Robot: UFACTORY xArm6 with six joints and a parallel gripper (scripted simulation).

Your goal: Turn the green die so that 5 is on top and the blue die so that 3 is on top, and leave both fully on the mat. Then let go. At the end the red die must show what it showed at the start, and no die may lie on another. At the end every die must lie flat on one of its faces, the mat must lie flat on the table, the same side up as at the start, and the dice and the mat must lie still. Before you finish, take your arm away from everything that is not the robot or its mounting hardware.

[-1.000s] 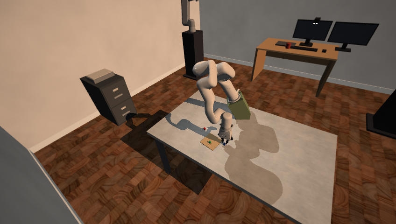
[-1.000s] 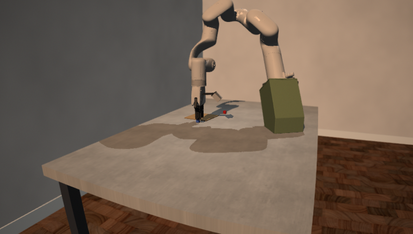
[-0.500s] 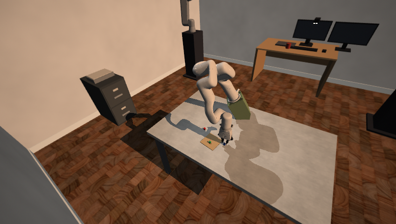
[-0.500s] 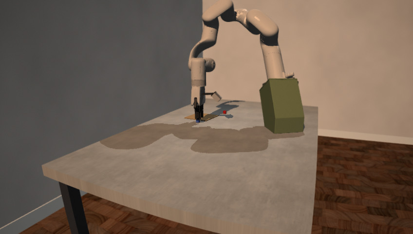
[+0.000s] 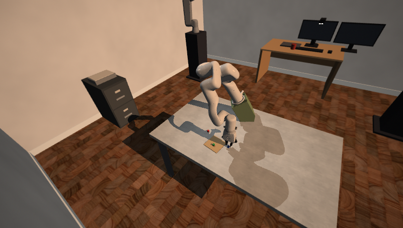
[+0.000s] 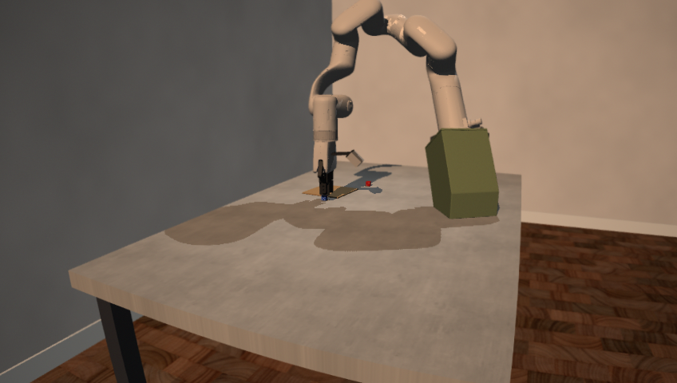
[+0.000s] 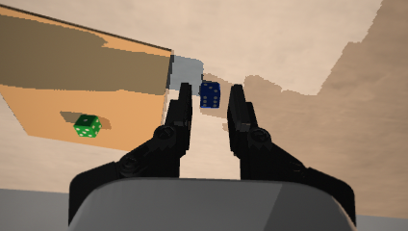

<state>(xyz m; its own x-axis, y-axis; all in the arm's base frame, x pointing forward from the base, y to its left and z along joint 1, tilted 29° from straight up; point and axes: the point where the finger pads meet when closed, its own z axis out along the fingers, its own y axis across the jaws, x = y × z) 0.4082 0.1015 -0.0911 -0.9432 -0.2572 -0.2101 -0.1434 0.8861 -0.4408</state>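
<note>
My gripper is now 1 cm short of the blue die and 3 cm above it. Round my hand: tan mat (4 cm ahead, 11 cm to the right, 4 cm below); green die (6 cm ahead, 11 cm to the right, 3 cm below); red die (5 cm behind, 24 cm to the right, 3 cm below).
</note>
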